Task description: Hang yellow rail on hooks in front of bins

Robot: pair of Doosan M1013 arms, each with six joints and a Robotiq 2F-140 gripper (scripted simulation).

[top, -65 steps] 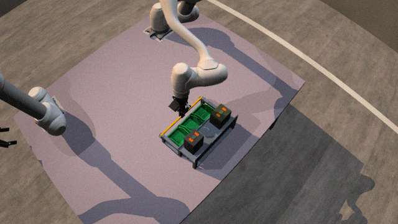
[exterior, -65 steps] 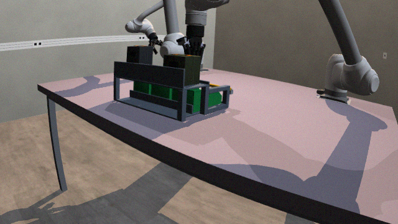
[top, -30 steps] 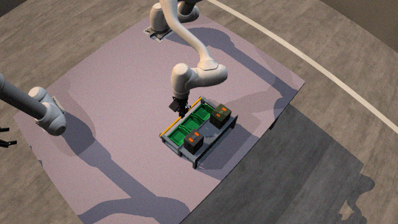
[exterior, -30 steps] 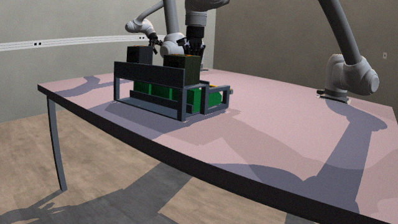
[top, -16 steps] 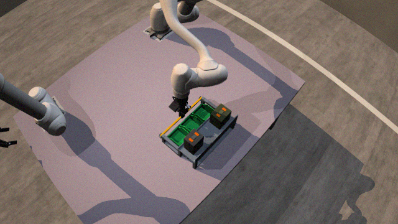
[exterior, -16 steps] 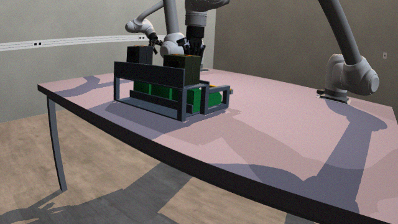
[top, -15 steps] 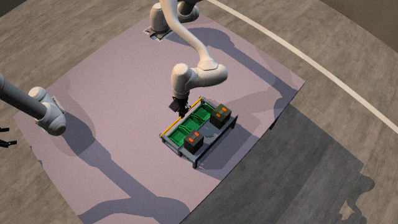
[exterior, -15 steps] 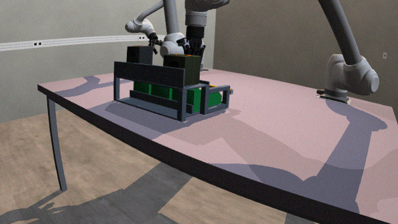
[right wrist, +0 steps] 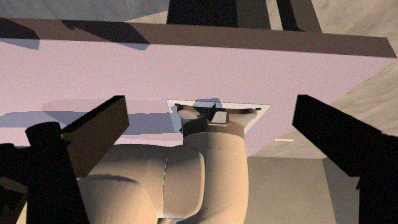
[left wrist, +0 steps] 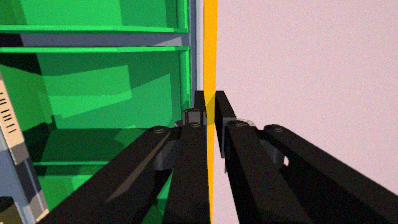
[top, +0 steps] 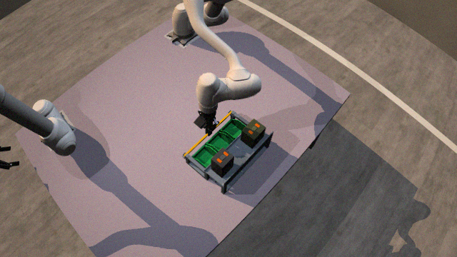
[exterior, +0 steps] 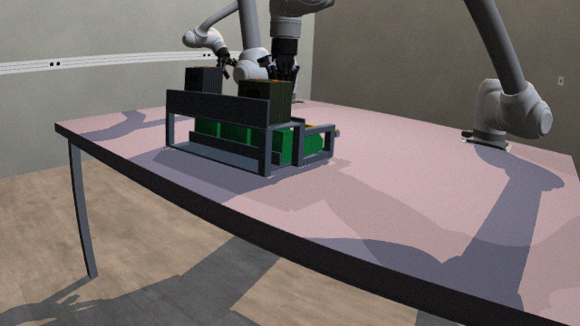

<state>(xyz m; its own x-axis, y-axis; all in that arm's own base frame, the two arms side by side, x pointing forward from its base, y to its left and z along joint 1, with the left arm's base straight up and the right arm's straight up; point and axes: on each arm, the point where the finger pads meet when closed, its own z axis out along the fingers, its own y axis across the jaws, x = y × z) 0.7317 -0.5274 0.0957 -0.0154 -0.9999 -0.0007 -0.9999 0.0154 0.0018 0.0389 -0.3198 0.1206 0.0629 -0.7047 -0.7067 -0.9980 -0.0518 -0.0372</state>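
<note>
My left hand is 3 cm above the yellow rail. The rest, counted from my left hand: dark box: 20 cm ahead, 11 cm to the right, 7 cm above; grey shelf: 13 cm ahead, 3 cm below; olive box: 20 cm ahead, 12 cm to the left, 5 cm above.
</note>
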